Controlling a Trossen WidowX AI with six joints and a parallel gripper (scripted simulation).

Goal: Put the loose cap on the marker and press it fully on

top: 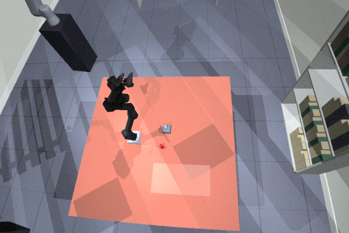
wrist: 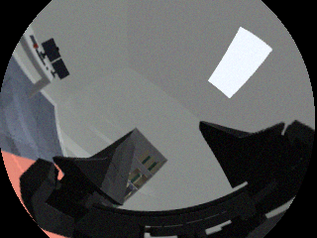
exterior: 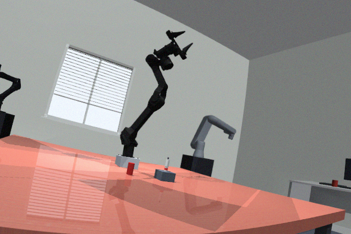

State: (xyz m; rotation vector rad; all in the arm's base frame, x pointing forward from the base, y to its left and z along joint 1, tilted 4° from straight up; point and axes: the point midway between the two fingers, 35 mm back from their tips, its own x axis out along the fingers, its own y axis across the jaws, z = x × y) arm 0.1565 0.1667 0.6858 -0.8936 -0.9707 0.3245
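My gripper tip is now 12 cm short of the red marker cap, 19 cm to the left of it and 75 cm above it. Also, from my gripper tip: grey holder block: 12 cm ahead, 3 cm to the right, 75 cm below.
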